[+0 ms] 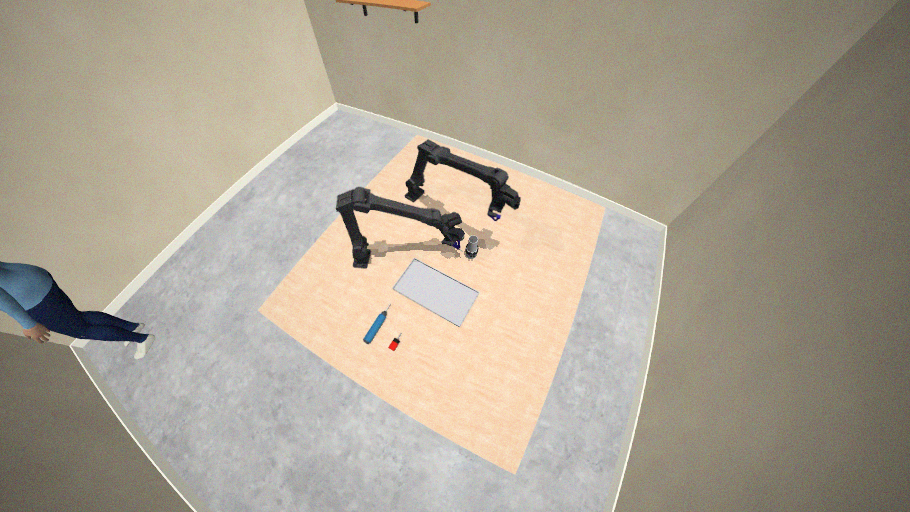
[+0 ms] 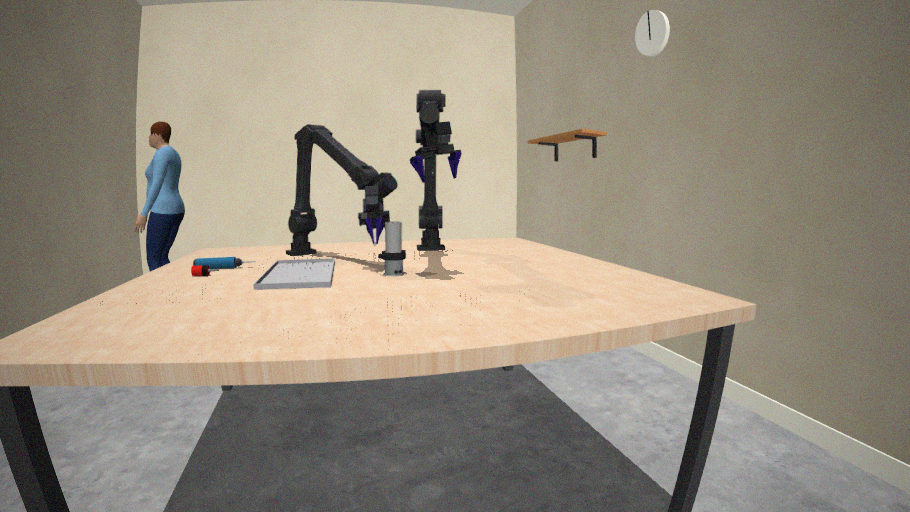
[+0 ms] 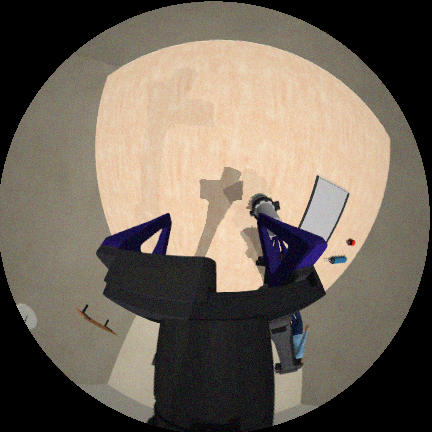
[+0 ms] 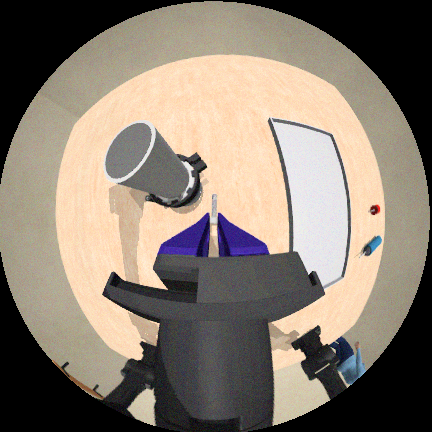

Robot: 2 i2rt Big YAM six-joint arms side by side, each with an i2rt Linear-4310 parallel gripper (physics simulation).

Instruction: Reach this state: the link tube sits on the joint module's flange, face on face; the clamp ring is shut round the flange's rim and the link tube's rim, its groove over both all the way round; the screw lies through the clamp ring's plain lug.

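Frame: origin at the left arm's base, x ahead, y left, z up, level; metres.
Where they show: left gripper, fingertip midpoint: (image 1: 498, 213) (image 2: 439, 180) (image 3: 213, 217); right gripper, fingertip midpoint: (image 1: 459, 248) (image 2: 375, 243) (image 4: 213, 217); left arm's base, link origin: (image 1: 414, 194) (image 2: 430, 249); right arm's base, link origin: (image 1: 362, 259) (image 2: 301, 253) (image 4: 305, 337).
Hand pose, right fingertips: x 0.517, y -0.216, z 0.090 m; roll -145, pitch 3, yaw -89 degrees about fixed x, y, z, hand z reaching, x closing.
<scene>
Each offset is from my right fingertips to the top centre of the thing.
The grey link tube {dx +0.048, dy +0.058, dz +0.070 m} (image 1: 472, 241) (image 2: 393, 235) (image 4: 170, 167) stands upright on the joint module {dx +0.048, dy +0.058, dz -0.026 m} (image 2: 393, 268). The black clamp ring {dx +0.050, dy +0.056, dz -0.019 m} (image 2: 392, 255) (image 4: 174, 202) lies around their joint; its two lugs stand close together with a narrow gap, on the side toward my right gripper. Whether its groove covers both rims all round cannot be told. My right gripper (image 1: 456, 245) (image 2: 375, 242) (image 4: 213, 217) is shut on the screw {dx +0.009, dy +0.000, dz +0.005 m} (image 4: 214, 204), held by its head with the shank pointing away, beside the tube and above the table. My left gripper (image 1: 495, 217) (image 2: 439, 178) (image 3: 213, 217) is open and empty, high above the table.
A grey tray {dx +0.025, dy -0.247, dz -0.074 m} (image 1: 435, 292) (image 2: 294, 273) (image 4: 317, 200) lies near the stack. Beyond it lie a blue driver {dx -0.097, dy -0.567, dz -0.049 m} (image 1: 375, 327) (image 2: 216, 262) (image 4: 373, 245) and a red-handled tool {dx +0.037, dy -0.581, dz -0.056 m} (image 1: 394, 344) (image 2: 199, 270) (image 4: 375, 209). A person (image 1: 38, 299) (image 2: 165, 184) stands off the table.
</scene>
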